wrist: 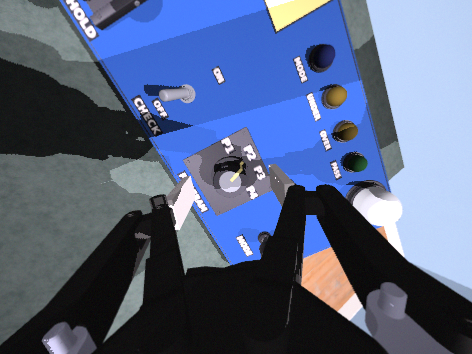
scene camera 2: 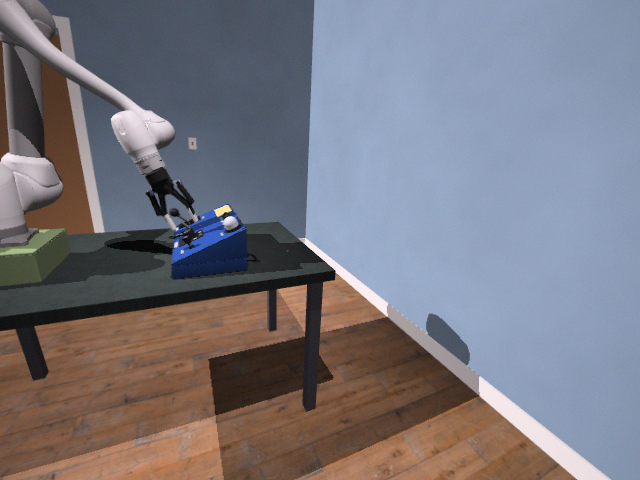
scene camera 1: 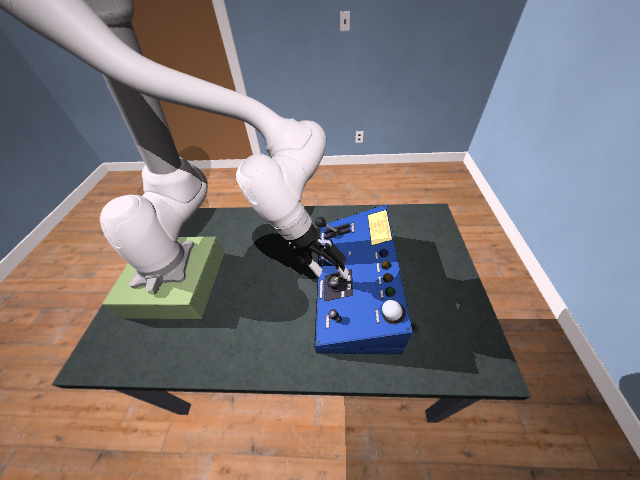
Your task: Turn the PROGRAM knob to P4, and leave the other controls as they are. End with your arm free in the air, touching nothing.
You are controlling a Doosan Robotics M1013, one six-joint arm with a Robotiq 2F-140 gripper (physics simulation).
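Seen in the pictures: gripper, between the fingertips: [wrist: 231, 181] [scene camera 2: 185, 225] [scene camera 1: 332, 274]; arm's base, origin of its link: [scene camera 2: 0, 241] [scene camera 1: 164, 263].
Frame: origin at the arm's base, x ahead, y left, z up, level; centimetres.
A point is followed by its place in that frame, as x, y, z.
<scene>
The PROGRAM knob [scene camera 1: 336, 281] {59.7, -17.9, 1.7} [wrist: 229, 181] {59.1, -16.9, 1.4} is round and dark with a pale top, on a dark square plate [wrist: 202, 167] {57.9, -14.0, -2.6} of the blue control box [scene camera 1: 361, 322] {64.6, -32.2, 1.1} [scene camera 2: 217, 258] {65.6, -37.3, -4.3} [wrist: 255, 100] {68.3, -11.0, 1.2}. In the wrist view its yellow pointer slants up right, roughly toward the P2 label [wrist: 249, 152] {64.0, -16.1, 0.1}. The P4 label [wrist: 252, 192] {61.2, -21.3, -0.8} is at the plate's lower right. My gripper [scene camera 1: 330, 272] {58.8, -16.3, 3.7} [scene camera 2: 184, 219] {58.8, -16.3, 3.7} [wrist: 231, 181] {58.8, -16.3, 3.7} is open and empty, its fingertips to either side of the knob in the wrist view. Whether a fingertip touches the box cannot be told.
The CHECK toggle [wrist: 175, 94] {60.2, -5.3, 1.4} leans to OFF. A ball-topped lever [scene camera 1: 320, 221] {57.7, 6.2, 5.5} [scene camera 2: 174, 211] {57.6, 5.7, 4.8}, a small MODE control [scene camera 1: 334, 315] {57.2, -29.8, 2.8}, several lamps and a white dome [scene camera 1: 391, 310] {71.7, -33.5, 9.1} [scene camera 2: 230, 223] {71.7, -34.5, 7.5} [wrist: 380, 206] {71.4, -30.5, 8.5} are on the box. A green block [scene camera 1: 149, 311] {-3.2, -15.7, -5.0} [scene camera 2: 51, 258] {14.1, -7.3, -6.3} bears the arm's base.
</scene>
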